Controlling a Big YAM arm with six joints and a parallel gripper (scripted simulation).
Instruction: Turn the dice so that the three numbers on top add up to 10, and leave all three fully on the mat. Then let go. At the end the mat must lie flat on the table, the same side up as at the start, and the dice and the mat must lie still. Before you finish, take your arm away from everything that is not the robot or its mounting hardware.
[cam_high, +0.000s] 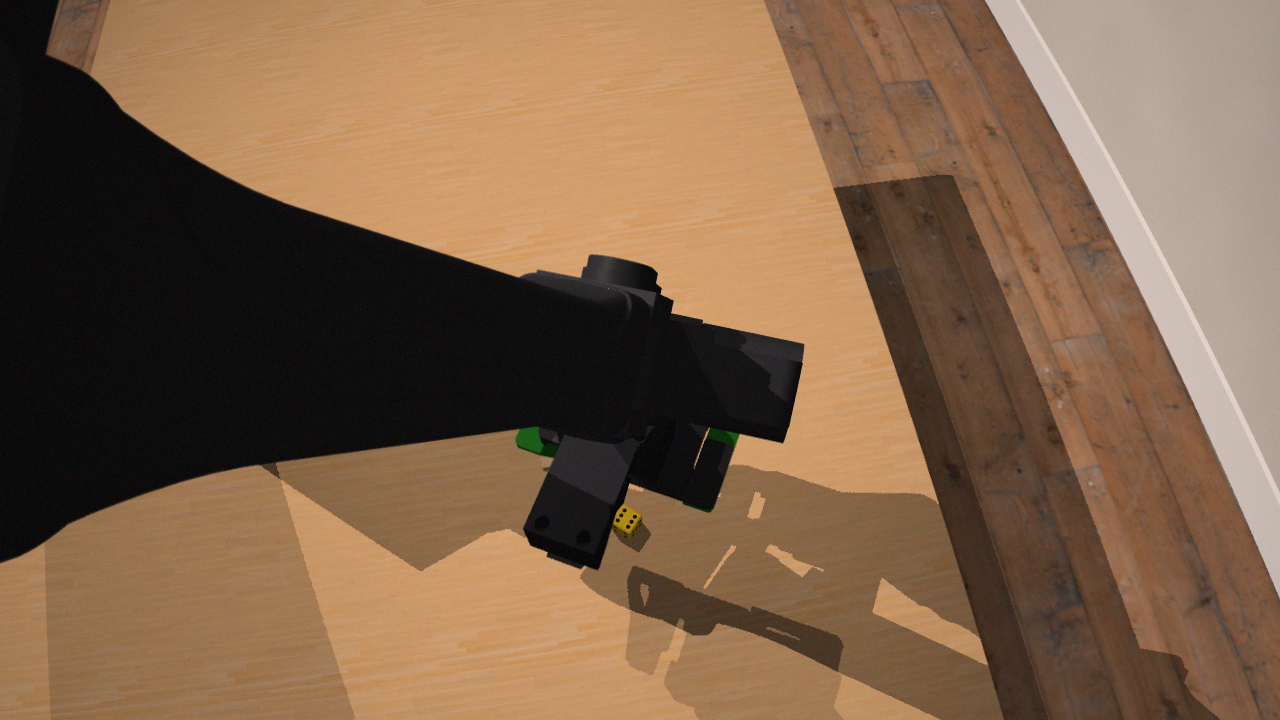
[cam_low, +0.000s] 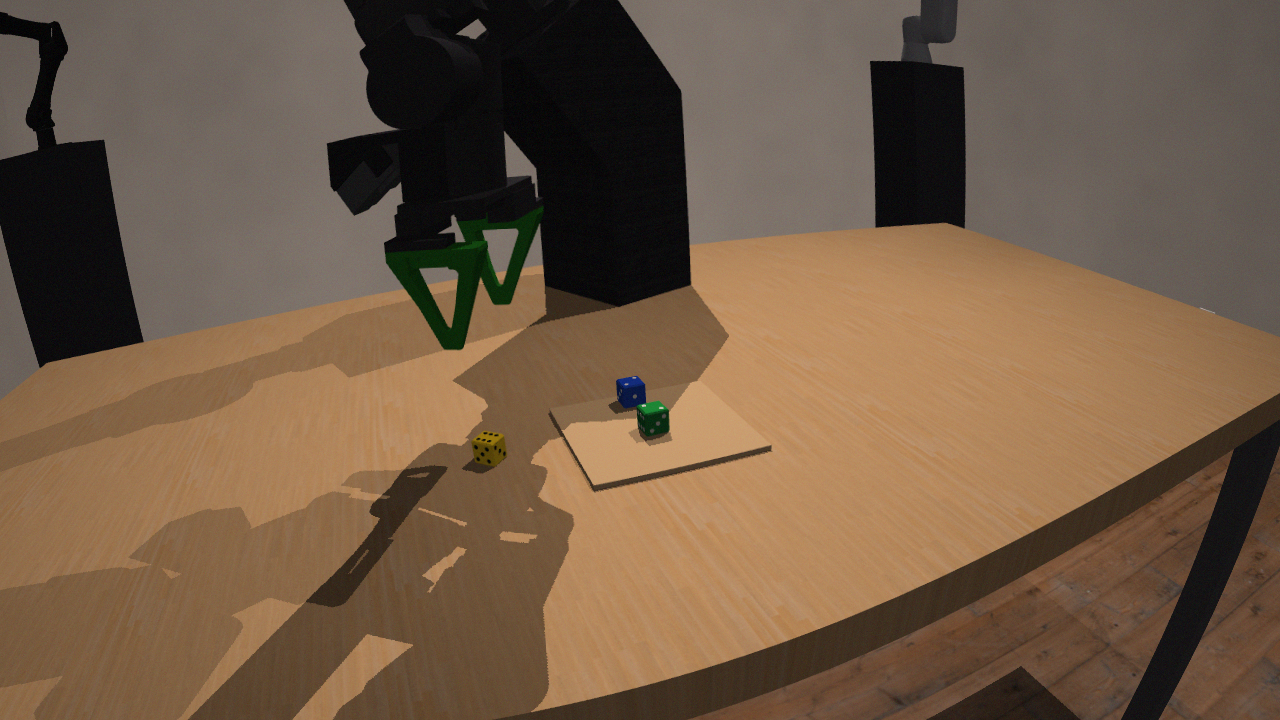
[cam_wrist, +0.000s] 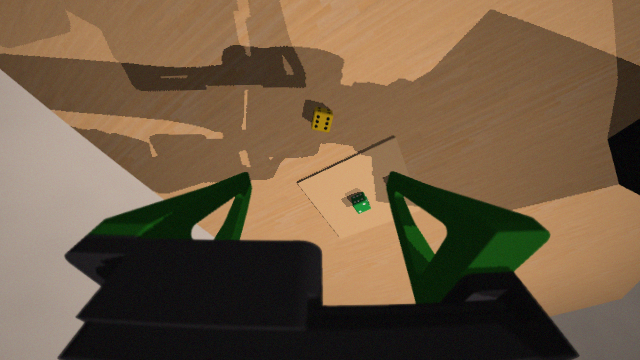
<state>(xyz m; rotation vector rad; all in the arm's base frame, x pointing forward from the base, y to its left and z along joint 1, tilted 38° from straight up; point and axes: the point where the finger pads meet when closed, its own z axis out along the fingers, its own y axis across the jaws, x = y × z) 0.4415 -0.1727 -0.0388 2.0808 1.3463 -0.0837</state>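
The yellow die lies 10 mm behind my hand, 10 mm to the right of it and 110 mm below it. The rest, counted from my hand: green die: 130 mm to the left, 110 mm below; blue die: 50 mm behind, 130 mm to the left, 110 mm below; tan mat: 130 mm to the left, 120 mm below.
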